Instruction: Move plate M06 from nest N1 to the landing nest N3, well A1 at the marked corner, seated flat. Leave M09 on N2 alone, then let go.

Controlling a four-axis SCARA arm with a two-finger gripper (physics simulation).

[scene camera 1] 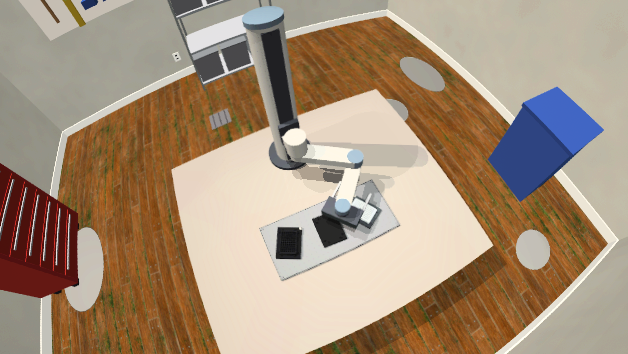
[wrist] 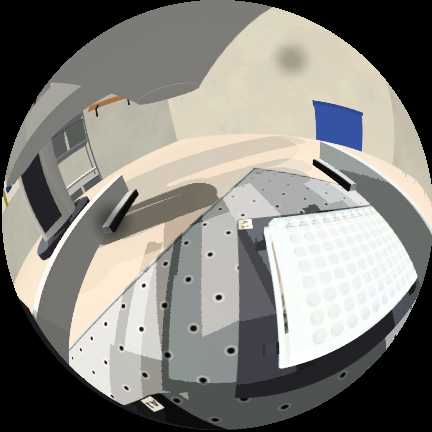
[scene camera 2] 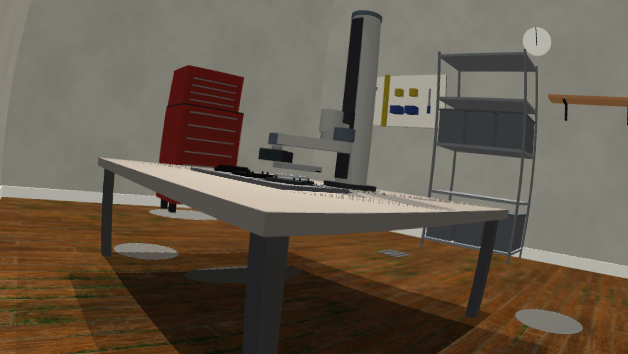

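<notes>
The white plate M06 [scene camera 1: 369,213] [wrist: 345,275] sits in a dark nest [wrist: 255,300] at the right end of the grey perforated board [scene camera 1: 307,263] [wrist: 218,320]. An A1 label [wrist: 245,224] marks a nest corner beside it. A flat black nest [scene camera 1: 330,232] with no plate on it lies mid-board. A black plate [scene camera 1: 289,243] sits in a nest at the left end; its name is not readable. My gripper [scene camera 1: 355,189] [scene camera 2: 318,170] [wrist: 224,159] is open and empty, above the board. In the wrist view the plate lies to the right, below the right finger. M06's far edge is partly hidden there.
The board lies on the pale table [scene camera 1: 225,200] [scene camera 2: 220,197]. The arm's column [scene camera 1: 265,75] [scene camera 2: 367,90] stands behind it. Around the room are a blue box [scene camera 1: 545,145] [wrist: 339,125], a red tool cabinet [scene camera 1: 35,240] [scene camera 2: 205,115] and a shelf unit [scene camera 2: 485,103].
</notes>
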